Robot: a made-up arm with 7 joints.
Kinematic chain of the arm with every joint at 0, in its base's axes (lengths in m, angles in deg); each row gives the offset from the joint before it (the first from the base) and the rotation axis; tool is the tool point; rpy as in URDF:
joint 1: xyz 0 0 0.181 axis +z
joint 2: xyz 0 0 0 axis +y
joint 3: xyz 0 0 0.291 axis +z
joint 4: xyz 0.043 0 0 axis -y
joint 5: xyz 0.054 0 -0.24 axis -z
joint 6: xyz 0 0 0 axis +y
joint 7: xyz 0.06 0 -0.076 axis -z
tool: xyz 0 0 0 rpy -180 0 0
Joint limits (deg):
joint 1: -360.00..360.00
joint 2: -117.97..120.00
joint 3: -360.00..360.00
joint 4: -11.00..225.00
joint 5: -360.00..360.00
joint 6: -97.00..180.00
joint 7: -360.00..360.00
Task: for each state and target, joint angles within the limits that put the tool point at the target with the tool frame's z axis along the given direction. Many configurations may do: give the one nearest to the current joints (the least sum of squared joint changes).
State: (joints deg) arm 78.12 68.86 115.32 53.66 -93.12 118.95 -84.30
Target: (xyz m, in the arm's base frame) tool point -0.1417 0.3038 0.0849 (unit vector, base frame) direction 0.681 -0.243 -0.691
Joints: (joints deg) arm 63.82 86.62 86.31 63.66 -70.55 128.37 -84.30
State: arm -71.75 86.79 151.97 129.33 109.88 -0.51 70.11
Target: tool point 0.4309 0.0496 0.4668 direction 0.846 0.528 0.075
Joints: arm -36.05 56.24 118.67 100.52 69.75 -37.48 70.11
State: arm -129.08 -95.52 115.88 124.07 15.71 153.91 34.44
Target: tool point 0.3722 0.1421 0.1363 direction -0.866 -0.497 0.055
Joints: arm -117.17 -84.12 105.44 100.24 0.74 134.38 34.44
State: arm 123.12 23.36 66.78 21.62 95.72 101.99 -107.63
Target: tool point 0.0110 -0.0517 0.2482 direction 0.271 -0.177 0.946
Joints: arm 150.31 54.55 73.19 -10.82 71.58 103.41 -107.63
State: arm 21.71 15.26 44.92 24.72 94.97 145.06 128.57
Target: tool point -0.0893 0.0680 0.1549 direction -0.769 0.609 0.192
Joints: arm 62.80 65.84 24.86 -9.68 106.42 107.56 128.57
